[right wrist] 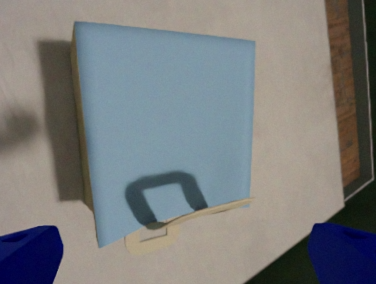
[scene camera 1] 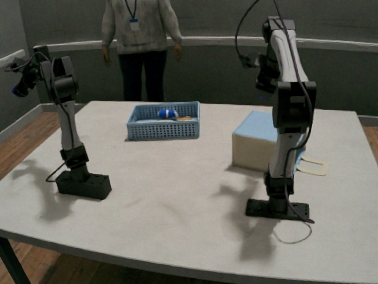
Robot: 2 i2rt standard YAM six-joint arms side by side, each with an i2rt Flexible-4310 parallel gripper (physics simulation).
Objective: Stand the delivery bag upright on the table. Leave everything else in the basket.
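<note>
The delivery bag (scene camera 1: 250, 151) (right wrist: 167, 105) lies on its side on the table, a light blue panel facing up and cream sides. One cream handle (scene camera 1: 324, 168) (right wrist: 132, 245) lies low at its open end; another handle (right wrist: 215, 209) shows nearly edge-on and casts a looped shadow on the blue panel. My right gripper (scene camera 1: 263, 96) (right wrist: 185, 236) is open and empty, above the bag. My right arm hides part of the bag in the scene view. My left gripper (scene camera 1: 19, 91) is raised at the far left, away from the bag; its finger opening is too small to tell.
A blue basket (scene camera 1: 164, 132) stands at the back of the table (scene camera 1: 165, 200), holding a blue-and-white item (scene camera 1: 168, 114) and a tan item (scene camera 1: 185, 119). A person (scene camera 1: 142, 35) stands behind the table. The table's edge shows right of the bag in the wrist view.
</note>
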